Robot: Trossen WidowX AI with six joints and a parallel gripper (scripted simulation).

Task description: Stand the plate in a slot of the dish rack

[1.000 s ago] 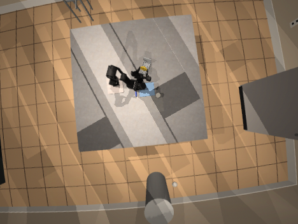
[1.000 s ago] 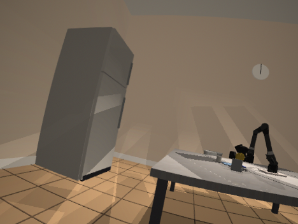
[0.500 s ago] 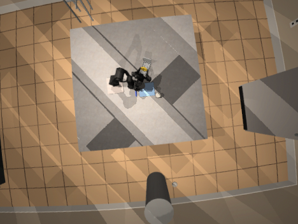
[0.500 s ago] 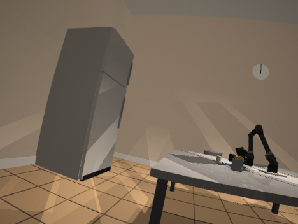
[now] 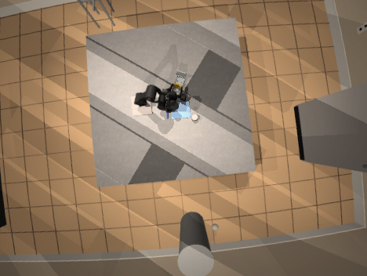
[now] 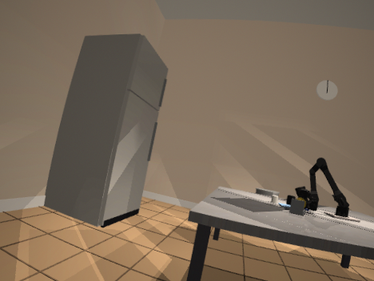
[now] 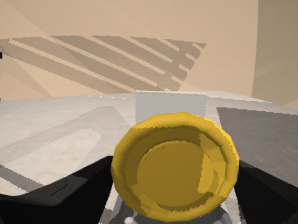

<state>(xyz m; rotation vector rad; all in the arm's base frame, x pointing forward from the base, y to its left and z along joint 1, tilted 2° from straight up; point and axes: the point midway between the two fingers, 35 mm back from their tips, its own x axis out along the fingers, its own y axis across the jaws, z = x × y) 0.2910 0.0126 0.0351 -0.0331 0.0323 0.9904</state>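
My gripper tip is now 3 cm above the dish rack, 2 cm to the right of it and 2 cm short of it. Round my gripper tip: white cup: 28 cm to the right, 6 cm ahead, 3 cm below; then yellow plate: 1 cm to the right; then light blue mat: 19 cm to the right, 5 cm below, 3 cm behind.
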